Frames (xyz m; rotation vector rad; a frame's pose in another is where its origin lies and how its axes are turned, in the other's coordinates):
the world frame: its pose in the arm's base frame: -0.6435 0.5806 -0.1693 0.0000 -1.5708 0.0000
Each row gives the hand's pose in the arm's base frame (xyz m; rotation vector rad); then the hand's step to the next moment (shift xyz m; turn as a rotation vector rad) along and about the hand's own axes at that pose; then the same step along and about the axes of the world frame.
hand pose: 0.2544 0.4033 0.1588 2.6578 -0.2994 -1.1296
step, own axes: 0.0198 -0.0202 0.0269 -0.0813 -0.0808 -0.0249
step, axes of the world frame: -0.0375 0.0100 0.0042 0.0480 0.1028 0.0296
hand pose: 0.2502 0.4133 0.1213 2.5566 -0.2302 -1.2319
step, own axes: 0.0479 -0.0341 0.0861 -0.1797 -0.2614 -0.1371
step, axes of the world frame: -0.0974 0.0028 0.0372 0.1274 0.3212 -0.0002
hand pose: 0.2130 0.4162 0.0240 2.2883 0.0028 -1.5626
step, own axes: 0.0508 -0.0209 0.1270 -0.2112 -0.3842 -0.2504
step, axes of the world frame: -0.0923 -0.0289 0.0989 0.1551 0.4761 -0.0647
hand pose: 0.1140 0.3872 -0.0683 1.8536 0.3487 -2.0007
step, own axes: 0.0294 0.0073 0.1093 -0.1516 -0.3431 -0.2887
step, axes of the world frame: -0.0182 -0.0574 0.0961 0.0957 0.4493 -0.1142
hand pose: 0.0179 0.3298 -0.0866 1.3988 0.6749 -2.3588
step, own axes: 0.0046 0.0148 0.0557 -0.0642 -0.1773 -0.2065
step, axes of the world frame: 0.0153 -0.0428 0.0357 0.0135 0.2629 -0.0943
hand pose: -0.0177 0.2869 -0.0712 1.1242 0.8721 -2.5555
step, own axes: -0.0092 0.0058 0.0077 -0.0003 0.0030 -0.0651
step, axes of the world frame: 0.0083 -0.0096 -0.0041 -0.0357 0.0365 -0.0405
